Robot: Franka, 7 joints.
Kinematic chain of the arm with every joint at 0, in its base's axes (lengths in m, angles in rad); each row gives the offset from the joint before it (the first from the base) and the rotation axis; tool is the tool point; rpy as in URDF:
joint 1: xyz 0 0 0.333 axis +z
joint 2: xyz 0 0 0 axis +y
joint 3: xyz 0 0 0.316 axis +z
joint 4: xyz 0.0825 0 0 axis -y
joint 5: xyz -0.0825 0 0.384 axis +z
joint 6: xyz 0 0 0 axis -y
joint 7: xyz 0.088 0 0 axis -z
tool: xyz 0 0 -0.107 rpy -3.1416 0 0
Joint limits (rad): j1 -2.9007..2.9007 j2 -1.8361..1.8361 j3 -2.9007..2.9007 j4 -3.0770..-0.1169 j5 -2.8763..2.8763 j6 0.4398..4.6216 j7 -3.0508..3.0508
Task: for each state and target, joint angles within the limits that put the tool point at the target. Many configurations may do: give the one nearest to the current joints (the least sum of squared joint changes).
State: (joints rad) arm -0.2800 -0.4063 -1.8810 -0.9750 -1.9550 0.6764 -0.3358
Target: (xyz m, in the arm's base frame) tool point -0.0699 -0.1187 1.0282
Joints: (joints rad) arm -0.2005 0.1720 -1.8793 -0.6501 -2.0725 0.5801 -0.3358
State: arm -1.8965 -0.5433 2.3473 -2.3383 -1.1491 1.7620 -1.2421
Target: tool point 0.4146 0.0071 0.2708
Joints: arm -1.8732 -0.3383 2.1673 -2.4364 -1.1105 1.4830 -1.2421
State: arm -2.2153 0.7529 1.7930 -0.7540 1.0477 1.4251 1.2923
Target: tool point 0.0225 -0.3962 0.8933
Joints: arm -2.4428 0.8301 1.9591 -0.9230 0.9665 0.9150 1.2923
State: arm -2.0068 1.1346 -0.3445 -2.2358 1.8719 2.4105 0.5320
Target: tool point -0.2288 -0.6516 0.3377
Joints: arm -1.7732 0.4813 -0.1793 -1.7281 1.8851 2.3305 0.5320
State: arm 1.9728 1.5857 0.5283 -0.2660 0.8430 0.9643 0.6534
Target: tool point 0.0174 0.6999 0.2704
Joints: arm 1.3290 1.5457 0.4620 -0.1169 0.8054 0.7810 0.6534
